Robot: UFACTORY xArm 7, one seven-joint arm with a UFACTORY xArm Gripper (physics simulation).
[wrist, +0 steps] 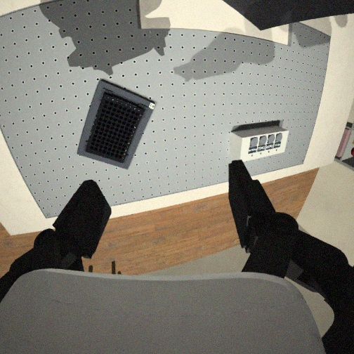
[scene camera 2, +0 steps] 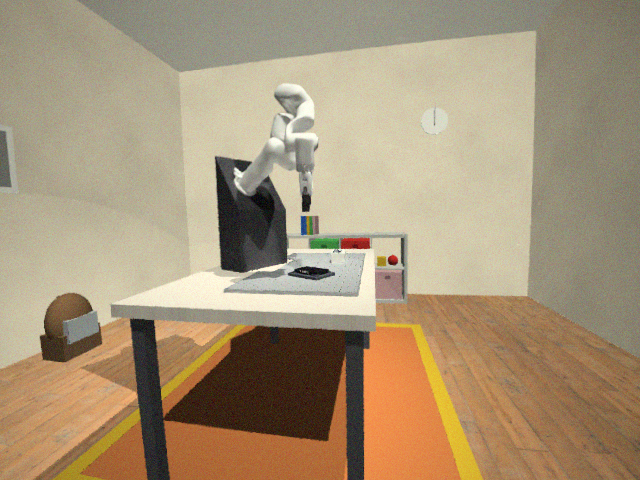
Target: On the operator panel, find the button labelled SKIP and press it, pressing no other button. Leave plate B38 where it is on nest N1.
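Frame: origin at the arm's base, x ahead, y left, z up, level; millimetres.
Where they show: gripper, fingertip midpoint: [scene camera 2: 306, 207]; arm's base, link origin: [scene camera 2: 245, 186].
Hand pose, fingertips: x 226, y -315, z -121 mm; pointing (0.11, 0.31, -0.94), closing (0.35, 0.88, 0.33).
Each offset is from my fingertips to the top centre of the thing. Level surfaces: height alone.
The operator panel @(dx +247, dy +231, dz -228 mm) [wrist: 260, 143] [scene camera 2: 338, 255] is a small white box with several buttons in a row on its face. Its labels are too small to read, so I cannot tell which button is SKIP. The dark plate @(dx -5, dy -54, dz -258 mm) [wrist: 115, 127] [scene camera 2: 311, 271] sits in a grey nest [wrist: 129, 156] at the left of the wrist view; a small white tag at its corner is unreadable. My gripper [wrist: 161, 188] [scene camera 2: 306, 209] is open and empty, high above the board. In the wrist view its right fingertip appears just below the panel's left end.
A grey perforated board @(dz -285 mm) [wrist: 200, 100] [scene camera 2: 341, 286] lies on the white table @(dz -297 mm) [scene camera 2: 206, 294]. The black wedge-shaped arm mount [scene camera 2: 248, 227] stands at the table's left side. A shelf unit [scene camera 2: 405, 268] with coloured bins stands behind the table.
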